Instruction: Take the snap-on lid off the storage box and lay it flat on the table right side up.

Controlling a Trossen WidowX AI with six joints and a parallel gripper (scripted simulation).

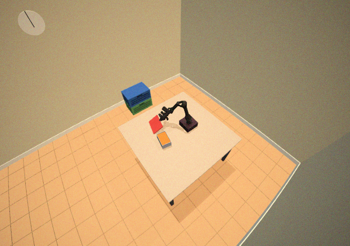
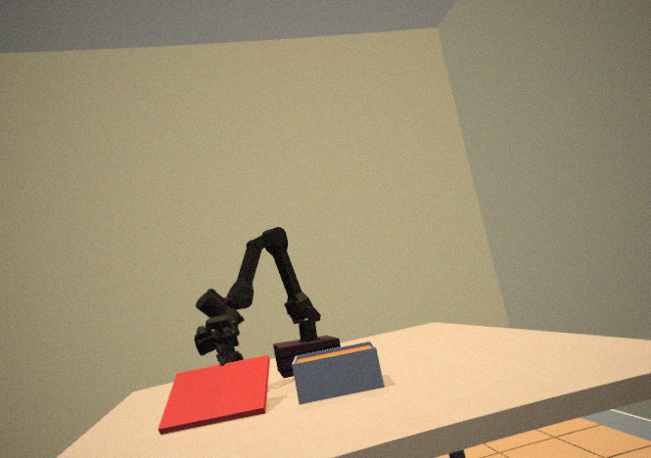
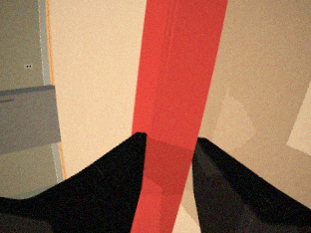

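The red lid lies 70 mm ahead of my gripper tip, 20 mm to the right of it and 40 mm below it. The rest, counted from my gripper tip: grey-blue box 120 mm ahead, 270 mm to the left, 50 mm below.
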